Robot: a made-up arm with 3 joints. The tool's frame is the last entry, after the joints.
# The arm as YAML. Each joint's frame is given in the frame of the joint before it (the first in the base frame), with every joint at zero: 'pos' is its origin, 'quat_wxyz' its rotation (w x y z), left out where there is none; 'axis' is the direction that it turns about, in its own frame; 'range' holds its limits. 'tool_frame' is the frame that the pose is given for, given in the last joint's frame.
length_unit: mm
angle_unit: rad
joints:
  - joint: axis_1
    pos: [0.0, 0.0, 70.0]
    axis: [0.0, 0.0, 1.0]
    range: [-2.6, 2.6]
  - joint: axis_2
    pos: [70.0, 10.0, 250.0]
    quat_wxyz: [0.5, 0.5, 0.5, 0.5]
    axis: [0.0, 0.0, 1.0]
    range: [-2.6, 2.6]
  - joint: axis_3
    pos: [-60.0, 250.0, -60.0]
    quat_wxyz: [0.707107, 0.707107, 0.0, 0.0]
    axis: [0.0, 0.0, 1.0]
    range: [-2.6, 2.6]
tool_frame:
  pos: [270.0, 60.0, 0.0]
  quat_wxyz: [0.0, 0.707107, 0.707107, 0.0]
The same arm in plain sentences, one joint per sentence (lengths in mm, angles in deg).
The arm has three revolute joints in a row. What follows holds with every joint at zero, and every direction is one of the base frame's. Joint 1 is mounted 70 mm along +z from the base frame's origin and turns about +z, from -148.97 to 148.97 deg. Joint 2 is mounted 70 mm along +x and 10 mm along +y and 250 mm along +z from joint 1 and turns about +x, from -148.97 to 148.97 deg. Joint 3 is mounted 60 mm along -x and 60 mm along -y and 250 mm along +z from joint 2 and turns about -z, from -148.97 to 148.97 deg. The tool frame, which is the frame that the pose is given for, is mounted 60 mm along +x and 270 mm along +y from joint 3; its axes are parallel to the base frame's.
